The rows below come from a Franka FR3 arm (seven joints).
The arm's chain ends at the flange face. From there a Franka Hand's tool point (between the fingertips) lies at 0.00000 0.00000 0.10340 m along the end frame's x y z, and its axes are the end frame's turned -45 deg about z.
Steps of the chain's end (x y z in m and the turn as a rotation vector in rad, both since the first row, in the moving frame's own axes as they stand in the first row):
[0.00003 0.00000 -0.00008 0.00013 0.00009 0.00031]
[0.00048 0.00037 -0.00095 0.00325 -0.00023 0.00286]
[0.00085 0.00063 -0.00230 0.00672 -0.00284 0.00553]
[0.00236 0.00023 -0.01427 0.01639 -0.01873 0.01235]
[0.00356 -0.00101 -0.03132 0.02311 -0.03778 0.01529]
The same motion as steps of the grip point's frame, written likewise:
[0.00004 0.00002 -0.00008 0.00003 0.00016 0.00031]
[0.00030 0.00035 -0.00095 0.00246 0.00214 0.00286]
[0.00044 0.00035 -0.00230 0.00676 0.00274 0.00553]
[0.00135 -0.00074 -0.01430 0.02483 -0.00165 0.01235]
[0.00219 -0.00266 -0.03142 0.04306 -0.01037 0.01529]

